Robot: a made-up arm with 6 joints. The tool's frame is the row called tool.
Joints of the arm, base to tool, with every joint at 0 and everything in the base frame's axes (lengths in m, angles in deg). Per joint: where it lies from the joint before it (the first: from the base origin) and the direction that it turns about. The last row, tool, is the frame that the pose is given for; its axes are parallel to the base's.
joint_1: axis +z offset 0 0 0.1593
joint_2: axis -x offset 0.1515 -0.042 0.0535
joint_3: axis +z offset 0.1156 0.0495 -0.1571
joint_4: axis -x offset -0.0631 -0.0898 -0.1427
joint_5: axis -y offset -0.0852 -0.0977 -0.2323
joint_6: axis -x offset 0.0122 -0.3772 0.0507
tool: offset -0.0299 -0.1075 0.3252
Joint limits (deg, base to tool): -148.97..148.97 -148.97..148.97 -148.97..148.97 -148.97..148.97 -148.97..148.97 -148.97..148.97
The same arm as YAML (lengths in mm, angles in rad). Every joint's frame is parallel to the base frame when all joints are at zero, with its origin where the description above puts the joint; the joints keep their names.
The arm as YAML. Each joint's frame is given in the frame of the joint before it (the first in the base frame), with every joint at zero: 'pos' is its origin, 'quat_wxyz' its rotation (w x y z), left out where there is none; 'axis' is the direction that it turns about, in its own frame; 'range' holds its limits. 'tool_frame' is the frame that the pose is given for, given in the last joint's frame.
length_unit: mm
angle_unit: rad
joints:
  - joint: joint_1
    pos: [0.0, 0.0, 159.3]
    axis: "+z"
    range: [-2.6, 2.6]
  - joint: joint_2
    pos: [151.5, -42.0, 53.5]
    axis: "-x"
    range: [-2.6, 2.6]
  - joint: joint_3
    pos: [115.6, 49.5, -157.1]
    axis: "+z"
    range: [-2.6, 2.6]
  - joint: joint_4
    pos: [-63.1, -89.8, -142.7]
    axis: "-x"
    range: [-2.6, 2.6]
  - joint: joint_5
    pos: [-85.2, -97.7, -232.3]
    axis: "-y"
    range: [-2.6, 2.6]
  - joint: joint_6
    pos: [12.2, -377.2, 50.7]
    axis: "-x"
    range: [-2.6, 2.6]
tool_frame:
  pos: [-29.9, -107.5, 325.2]

